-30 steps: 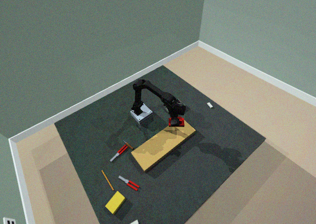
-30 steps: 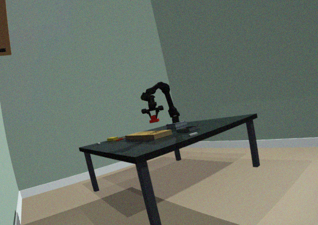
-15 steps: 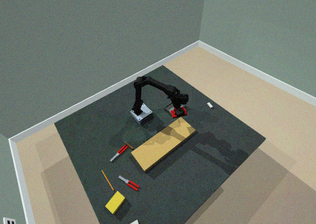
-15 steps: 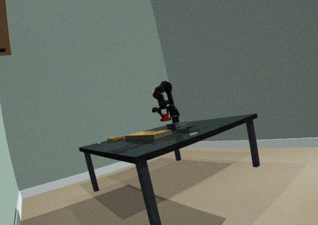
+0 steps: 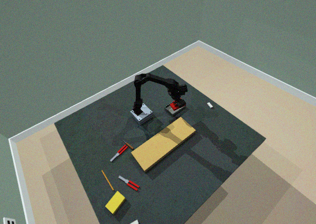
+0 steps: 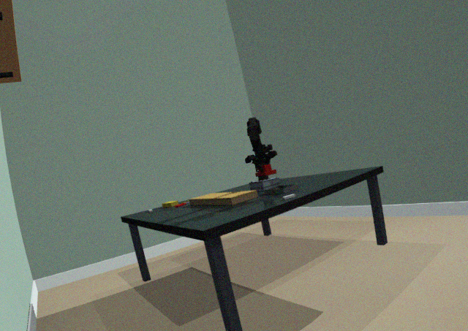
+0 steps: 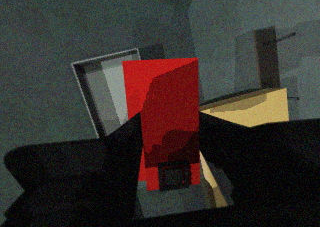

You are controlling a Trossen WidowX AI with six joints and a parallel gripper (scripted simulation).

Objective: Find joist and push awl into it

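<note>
Right now my gripper tip is 40 mm to the left of the indicator window, 30 mm below it and 10 mm past it. Round my gripper tip: brown-handled awl 530 mm to the right, 130 mm below, 80 mm behind; then grey tray 120 mm below, 60 mm behind, 20 mm to the left; then red stud finder 20 mm to the right, 20 mm above, 10 mm behind.
</note>
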